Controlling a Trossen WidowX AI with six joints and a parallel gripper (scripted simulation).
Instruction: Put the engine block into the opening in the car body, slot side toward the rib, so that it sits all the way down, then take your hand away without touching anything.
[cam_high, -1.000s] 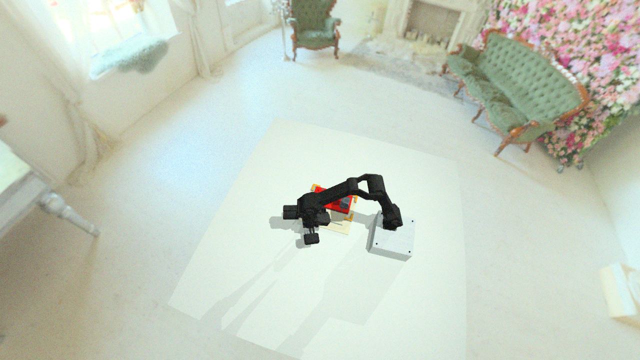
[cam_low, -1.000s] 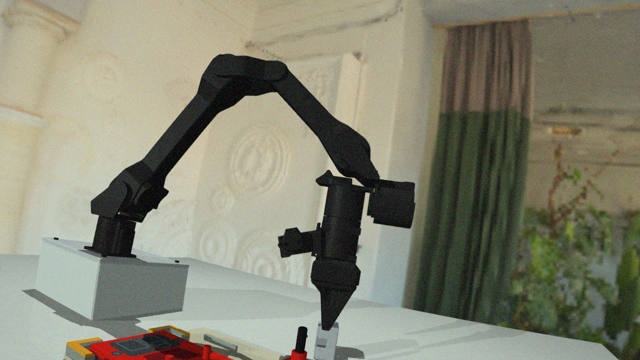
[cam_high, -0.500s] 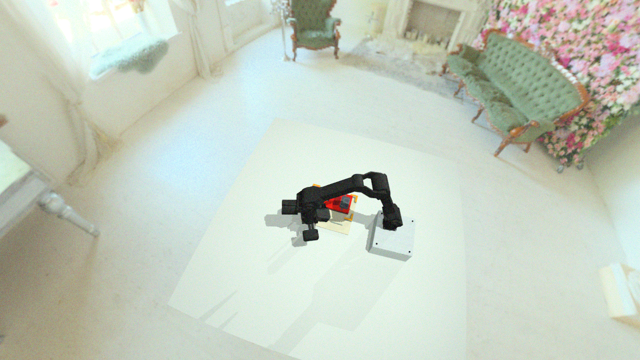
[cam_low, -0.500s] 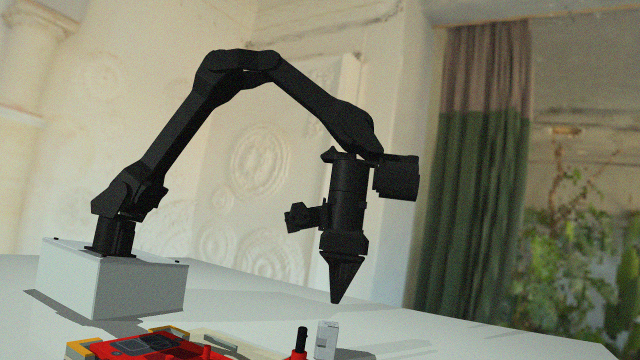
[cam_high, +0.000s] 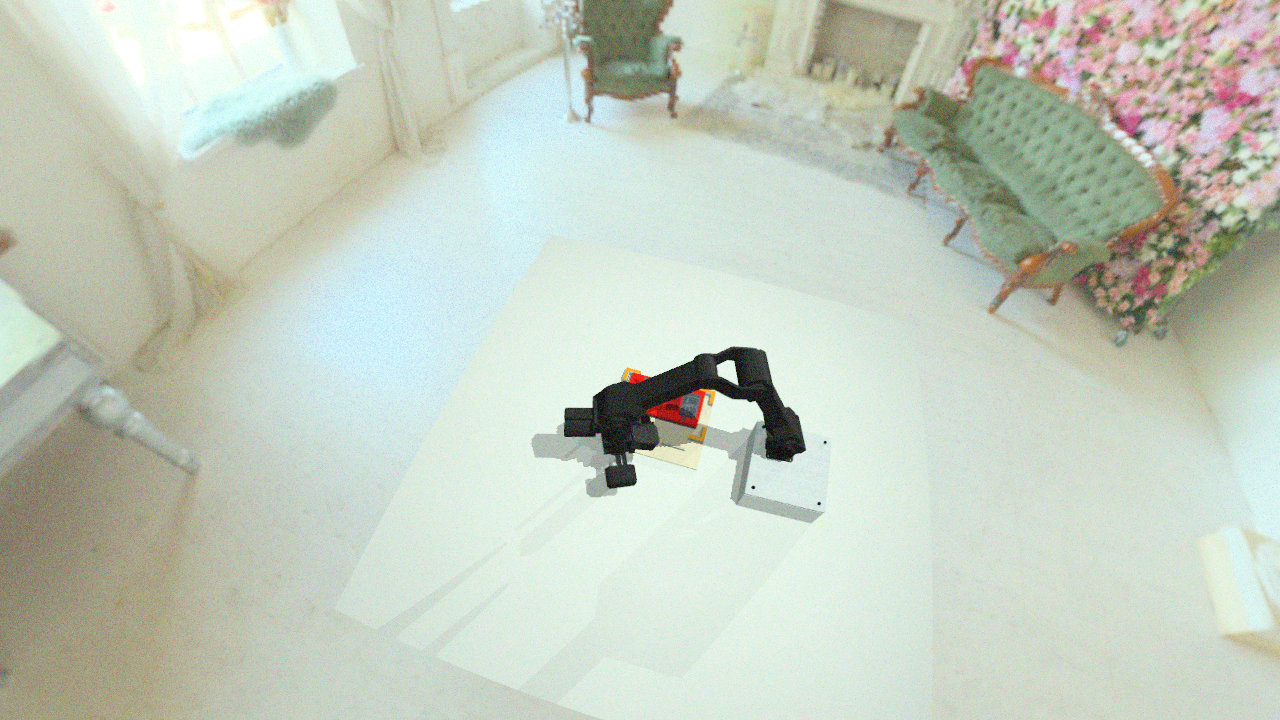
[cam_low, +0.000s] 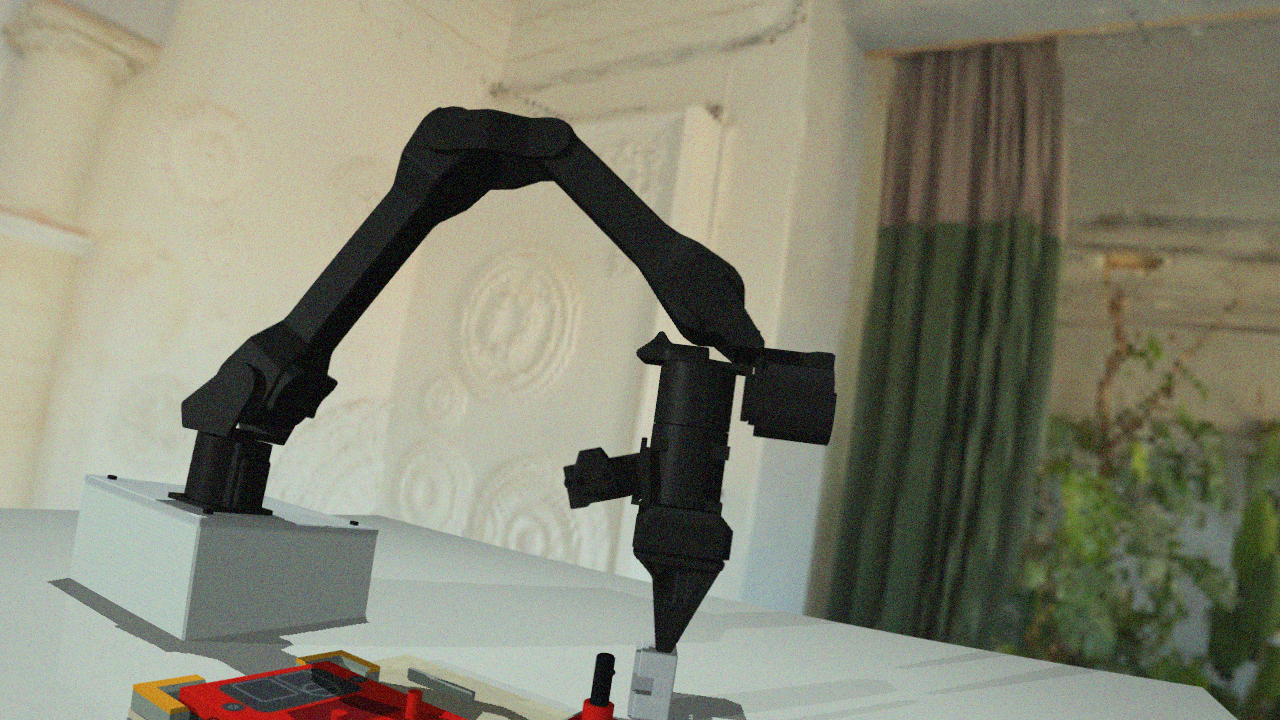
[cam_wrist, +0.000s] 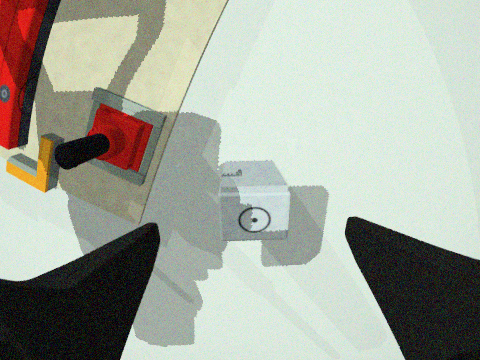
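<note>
The grey engine block is 10 mm to the right of my gripper tip and 30 mm below it. Round my gripper tip: clamp cradle 70 mm behind, 180 mm to the right, 50 mm below.
</note>
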